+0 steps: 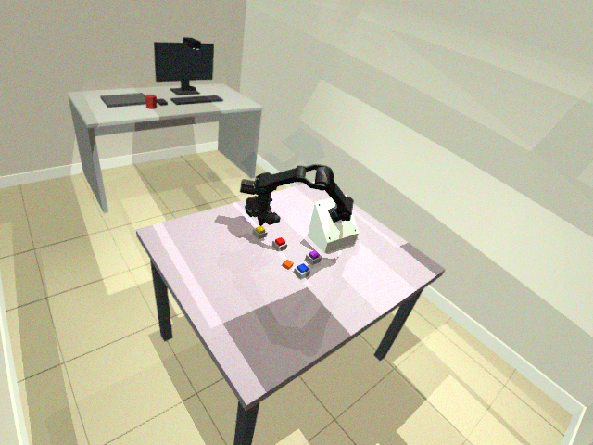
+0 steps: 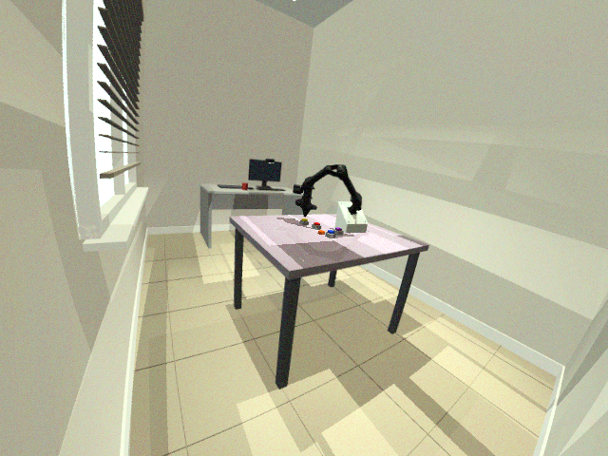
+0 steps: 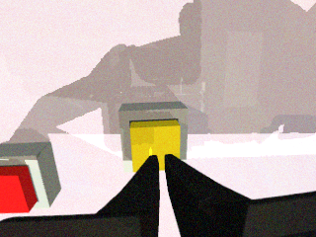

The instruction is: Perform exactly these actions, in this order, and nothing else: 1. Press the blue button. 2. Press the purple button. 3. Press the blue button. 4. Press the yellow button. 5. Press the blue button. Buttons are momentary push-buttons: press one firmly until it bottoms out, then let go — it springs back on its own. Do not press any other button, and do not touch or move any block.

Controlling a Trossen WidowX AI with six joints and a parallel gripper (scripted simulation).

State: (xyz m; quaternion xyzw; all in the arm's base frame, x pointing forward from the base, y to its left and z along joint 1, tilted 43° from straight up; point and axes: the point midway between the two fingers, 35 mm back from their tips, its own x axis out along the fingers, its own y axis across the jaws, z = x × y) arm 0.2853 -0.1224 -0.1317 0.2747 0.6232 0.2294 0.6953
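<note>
Right now the yellow button is 2 cm below my gripper tip. From my gripper tip the other things lie so: red button: 3 cm behind, 11 cm to the left, 2 cm below; then orange block: 2 cm ahead, 23 cm to the left, 5 cm below; then purple button: 10 cm behind, 26 cm to the left, 2 cm below.
</note>
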